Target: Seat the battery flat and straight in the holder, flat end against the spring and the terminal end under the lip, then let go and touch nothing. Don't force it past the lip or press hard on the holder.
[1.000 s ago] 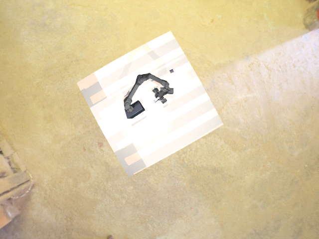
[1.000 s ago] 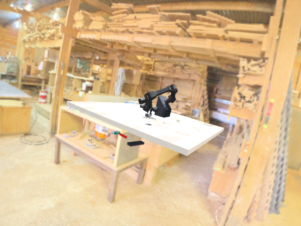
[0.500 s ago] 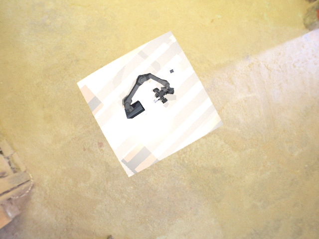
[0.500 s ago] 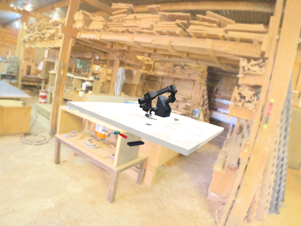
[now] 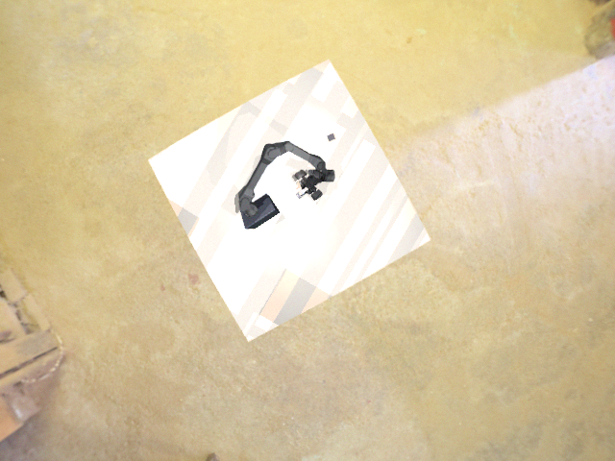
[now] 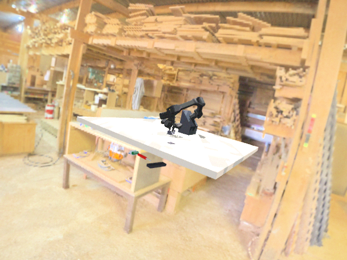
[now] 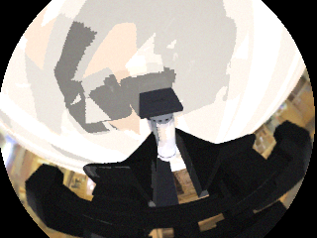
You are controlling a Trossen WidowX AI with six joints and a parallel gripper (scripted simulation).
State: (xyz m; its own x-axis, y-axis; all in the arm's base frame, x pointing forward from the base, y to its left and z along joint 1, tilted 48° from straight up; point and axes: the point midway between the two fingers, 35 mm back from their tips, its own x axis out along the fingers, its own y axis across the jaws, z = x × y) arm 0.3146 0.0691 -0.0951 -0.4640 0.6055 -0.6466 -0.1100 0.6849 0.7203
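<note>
Right now my gripper tip is 10 mm below the battery.
</note>
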